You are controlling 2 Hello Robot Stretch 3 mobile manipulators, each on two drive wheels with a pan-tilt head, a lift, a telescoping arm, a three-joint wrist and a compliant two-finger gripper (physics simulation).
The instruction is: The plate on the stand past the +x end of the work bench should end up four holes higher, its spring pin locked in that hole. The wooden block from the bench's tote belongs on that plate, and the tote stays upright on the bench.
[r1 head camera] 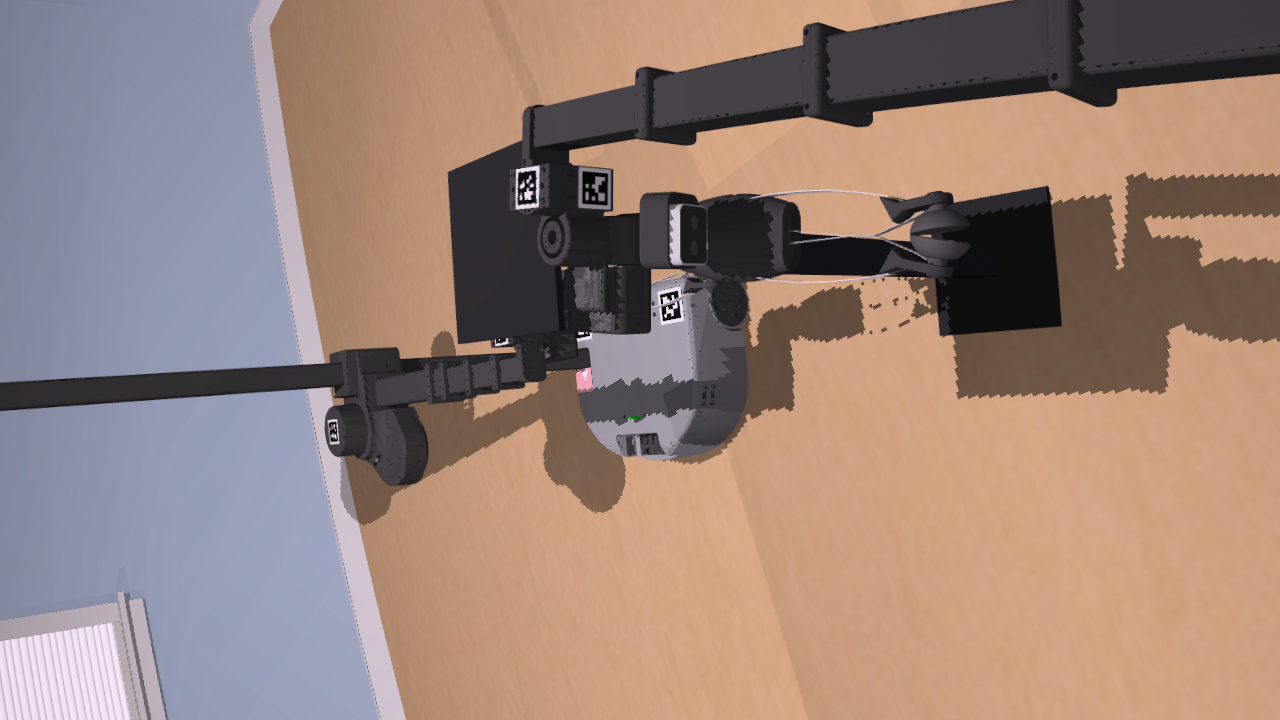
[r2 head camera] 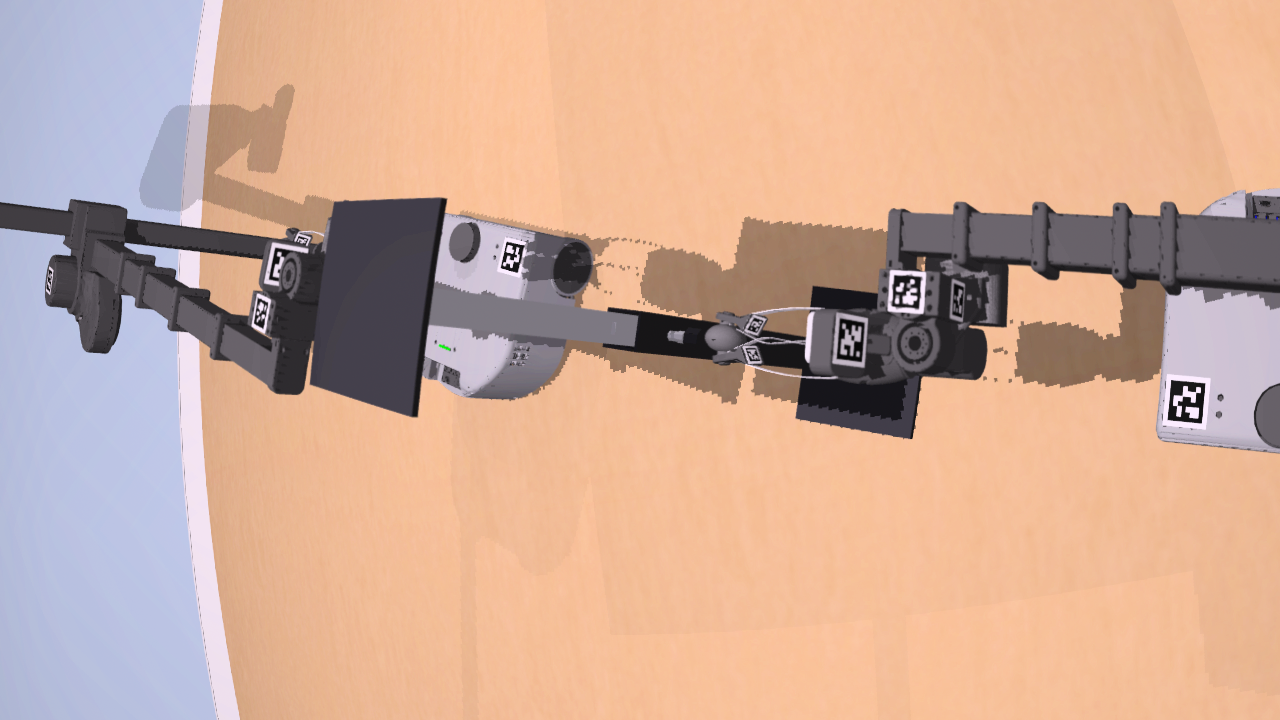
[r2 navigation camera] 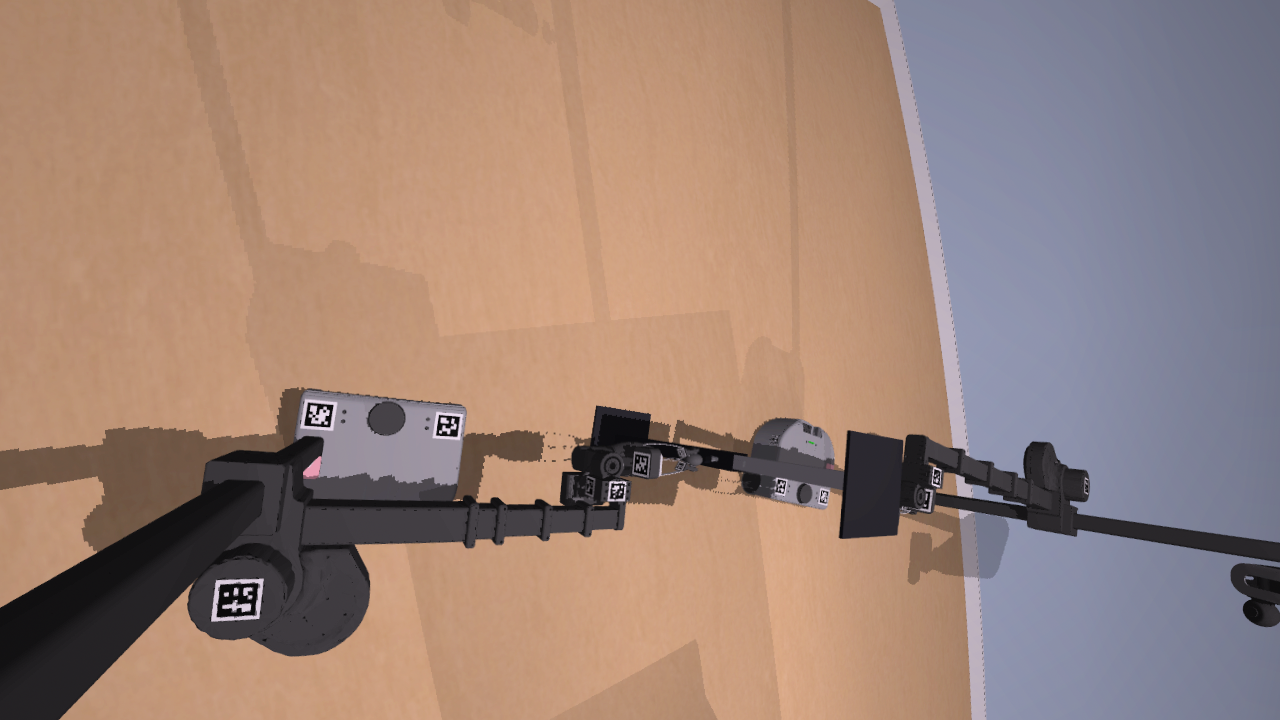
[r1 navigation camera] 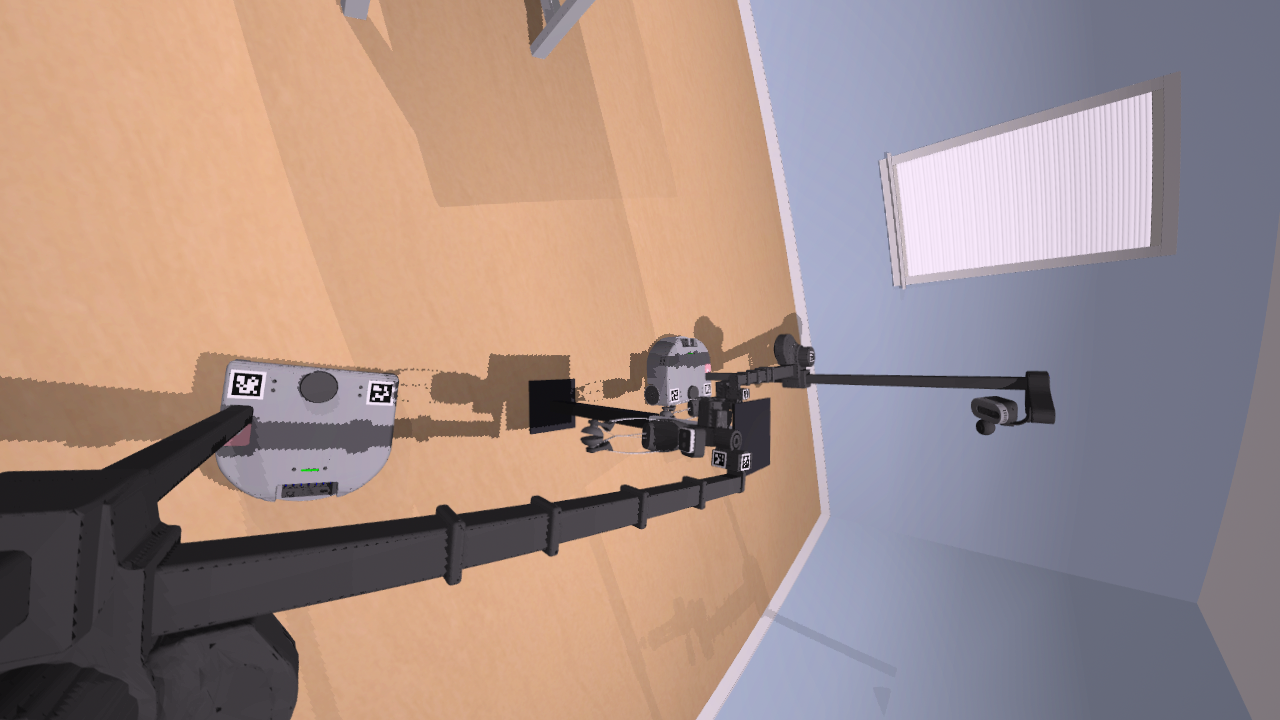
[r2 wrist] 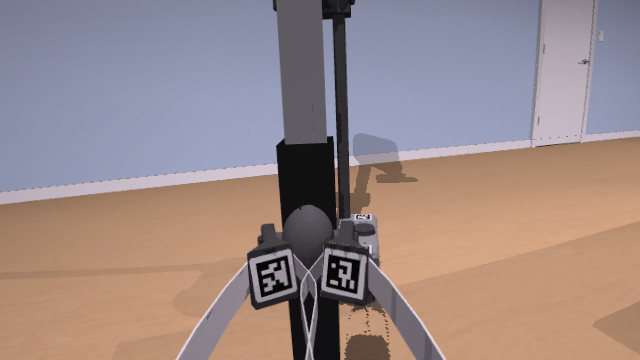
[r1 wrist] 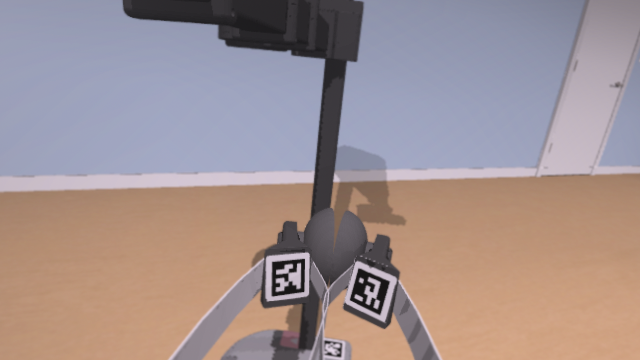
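Observation:
The dark plate (r1 head camera: 492, 259) (r1 navigation camera: 753, 434) (r2 head camera: 378, 304) (r2 navigation camera: 870, 483) stands on the stand's grey inner bar (r2 head camera: 537, 324) (r2 wrist: 302, 75), which comes out of a black outer post (r2 head camera: 644, 331) (r2 wrist: 305, 175). The spring pin's knob (r2 head camera: 677, 336) sticks out near the top of the post. My r1 gripper (r1 head camera: 939, 234) (r1 navigation camera: 595, 437) (r1 wrist: 334, 245) is shut with a thin wedge between its tips, in front of the stand in the r1 head view. My r2 gripper (r2 head camera: 723, 336) (r2 wrist: 308, 232) is shut and lies over the post, just below the knob in the r2 head view. Block and tote do not show.
The stand's black base (r1 head camera: 1002, 268) (r1 navigation camera: 550, 404) rests on the floor. Two grey legs (r1 navigation camera: 559, 26) show at the top of the r1 navigation view. The robots face each other across the stand, their arms close to it. A door (r1 wrist: 570, 90) (r2 wrist: 565, 70) and walls stand behind.

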